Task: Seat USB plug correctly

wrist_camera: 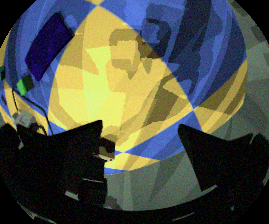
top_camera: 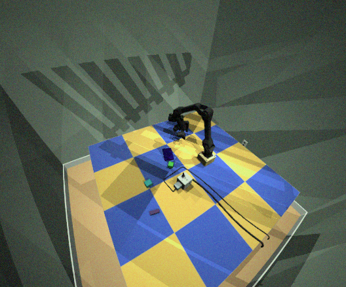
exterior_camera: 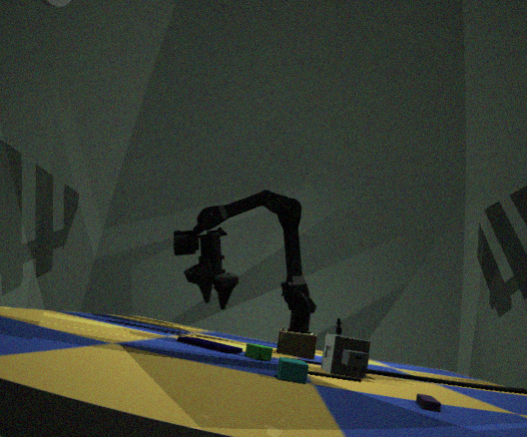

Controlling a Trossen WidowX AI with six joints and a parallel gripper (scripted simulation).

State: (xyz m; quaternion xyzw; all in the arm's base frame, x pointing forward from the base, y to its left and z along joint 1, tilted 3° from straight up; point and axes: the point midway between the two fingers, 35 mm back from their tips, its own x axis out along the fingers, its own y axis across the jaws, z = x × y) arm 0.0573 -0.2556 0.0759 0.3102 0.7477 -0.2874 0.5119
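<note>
Right now the small dark USB plug is 320 mm to the left of my gripper tip and 250 mm ahead of it. Also, from my gripper tip: teal block: 470 mm ahead, 220 mm to the left, 80 mm below; dark purple slab: 210 mm ahead, 90 mm below, 40 mm to the left; green block: 250 mm ahead, 150 mm to the left, 80 mm below.
</note>
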